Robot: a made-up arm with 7 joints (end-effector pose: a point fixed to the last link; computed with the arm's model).
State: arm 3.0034 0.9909 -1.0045 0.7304 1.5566 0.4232 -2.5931
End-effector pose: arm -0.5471 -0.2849 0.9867 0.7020 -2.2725 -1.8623
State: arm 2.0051 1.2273 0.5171 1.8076 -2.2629 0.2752 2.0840
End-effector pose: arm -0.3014 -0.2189 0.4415 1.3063 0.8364 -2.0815
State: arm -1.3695 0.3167 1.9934 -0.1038 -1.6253 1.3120 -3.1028
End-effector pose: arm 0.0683 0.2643 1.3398 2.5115 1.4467 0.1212
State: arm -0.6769 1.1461 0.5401 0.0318 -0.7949 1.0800 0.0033
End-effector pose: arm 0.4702 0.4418 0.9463 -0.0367 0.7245 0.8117
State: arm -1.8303 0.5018 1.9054 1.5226 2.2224 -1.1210 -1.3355
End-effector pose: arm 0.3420 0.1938 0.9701 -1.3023 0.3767 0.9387
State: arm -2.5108 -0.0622 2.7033 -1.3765 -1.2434 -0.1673 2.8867
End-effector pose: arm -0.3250 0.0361 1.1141 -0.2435 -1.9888 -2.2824
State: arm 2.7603 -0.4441 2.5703 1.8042 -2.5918 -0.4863 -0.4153
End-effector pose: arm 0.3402 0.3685 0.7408 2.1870 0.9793 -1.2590
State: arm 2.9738 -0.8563 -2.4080 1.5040 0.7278 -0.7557 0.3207
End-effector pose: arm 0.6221 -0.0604 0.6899 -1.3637 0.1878 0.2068
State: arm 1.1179 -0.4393 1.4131 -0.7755 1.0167 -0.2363 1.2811
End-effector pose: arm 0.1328 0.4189 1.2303 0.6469 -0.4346 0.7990
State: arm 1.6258 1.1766 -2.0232 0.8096 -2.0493 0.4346 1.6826
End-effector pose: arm 0.1768 -0.4876 1.1006 1.3455 -1.3743 0.3350
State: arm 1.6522 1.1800 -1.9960 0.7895 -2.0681 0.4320 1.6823
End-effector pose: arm 0.1619 -0.5021 1.0930 1.3358 -1.4020 0.2839
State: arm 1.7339 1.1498 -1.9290 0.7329 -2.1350 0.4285 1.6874
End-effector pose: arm 0.1113 -0.5231 1.0952 1.2713 -1.4847 0.1748
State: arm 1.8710 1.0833 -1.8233 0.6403 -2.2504 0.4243 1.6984
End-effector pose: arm 0.0191 -0.5350 1.1129 1.1288 -1.6242 0.0225
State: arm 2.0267 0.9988 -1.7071 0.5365 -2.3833 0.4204 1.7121
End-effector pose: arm -0.0878 -0.5166 1.1445 0.9257 -1.7761 -0.1161
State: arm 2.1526 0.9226 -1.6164 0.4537 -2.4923 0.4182 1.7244
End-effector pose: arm -0.1669 -0.4756 1.1788 0.7305 -1.8840 -0.1979
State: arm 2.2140 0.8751 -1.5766 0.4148 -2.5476 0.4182 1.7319
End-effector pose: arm -0.1977 -0.4441 1.2022 0.6235 -1.9258 -0.2188
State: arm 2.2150 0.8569 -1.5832 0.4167 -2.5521 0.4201 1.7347
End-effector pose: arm -0.1918 -0.4357 1.2120 0.6144 -1.9193 -0.2000
